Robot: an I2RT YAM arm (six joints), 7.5 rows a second.
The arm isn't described. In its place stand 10 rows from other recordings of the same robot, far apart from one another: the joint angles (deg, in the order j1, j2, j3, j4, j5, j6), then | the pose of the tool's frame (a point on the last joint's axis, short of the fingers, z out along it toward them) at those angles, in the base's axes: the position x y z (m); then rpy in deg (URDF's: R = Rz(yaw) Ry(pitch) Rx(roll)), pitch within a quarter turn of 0, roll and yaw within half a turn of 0.
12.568 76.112 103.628 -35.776 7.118 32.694 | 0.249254 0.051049 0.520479 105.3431 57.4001 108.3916
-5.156 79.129 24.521 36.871 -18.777 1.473 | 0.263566 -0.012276 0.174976 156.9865 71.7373 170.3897
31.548 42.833 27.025 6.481 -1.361 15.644 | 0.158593 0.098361 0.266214 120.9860 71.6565 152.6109
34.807 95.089 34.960 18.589 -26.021 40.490 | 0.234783 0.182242 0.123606 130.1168 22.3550 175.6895
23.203 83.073 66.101 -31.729 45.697 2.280 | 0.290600 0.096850 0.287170 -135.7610 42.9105 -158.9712
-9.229 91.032 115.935 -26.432 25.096 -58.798 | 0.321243 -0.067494 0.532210 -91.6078 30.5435 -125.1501
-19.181 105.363 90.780 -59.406 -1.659 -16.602 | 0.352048 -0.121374 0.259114 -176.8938 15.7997 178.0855
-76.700 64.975 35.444 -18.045 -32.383 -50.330 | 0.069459 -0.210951 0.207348 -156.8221 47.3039 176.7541
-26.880 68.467 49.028 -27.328 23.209 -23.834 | 0.214151 -0.124280 0.256367 -141.1460 30.6992 178.7092
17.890 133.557 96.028 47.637 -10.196 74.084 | 0.512054 0.171913 0.222293 79.5683 17.4484 115.0836
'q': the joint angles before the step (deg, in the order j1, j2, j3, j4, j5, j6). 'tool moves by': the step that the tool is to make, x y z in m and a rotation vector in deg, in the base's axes. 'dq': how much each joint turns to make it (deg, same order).
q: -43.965, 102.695, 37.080, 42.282, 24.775, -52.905
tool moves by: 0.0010, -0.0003, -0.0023, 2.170, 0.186, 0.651
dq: -0.037, 0.091, 0.629, -2.637, -1.217, 1.119
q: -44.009, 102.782, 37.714, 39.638, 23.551, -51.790
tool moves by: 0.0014, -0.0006, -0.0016, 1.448, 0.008, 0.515
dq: 0.003, 0.249, 0.593, -1.657, -0.915, 0.767
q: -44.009, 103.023, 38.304, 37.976, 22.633, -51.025
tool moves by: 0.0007, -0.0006, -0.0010, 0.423, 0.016, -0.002
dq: -0.004, 0.278, 0.276, -0.412, -0.134, 0.282
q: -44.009, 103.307, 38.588, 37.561, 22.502, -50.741
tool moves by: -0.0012, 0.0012, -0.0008, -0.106, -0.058, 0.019
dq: 0.005, -0.094, -0.499, 0.536, 0.004, -0.041
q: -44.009, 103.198, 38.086, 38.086, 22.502, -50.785
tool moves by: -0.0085, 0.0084, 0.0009, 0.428, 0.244, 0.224
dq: -0.003, -2.410, -2.623, -0.269, -0.265, 0.021
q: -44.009, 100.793, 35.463, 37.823, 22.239, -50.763
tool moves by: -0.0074, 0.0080, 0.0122, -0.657, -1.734, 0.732
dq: 0.009, -4.476, -2.121, -0.782, -0.975, 0.354
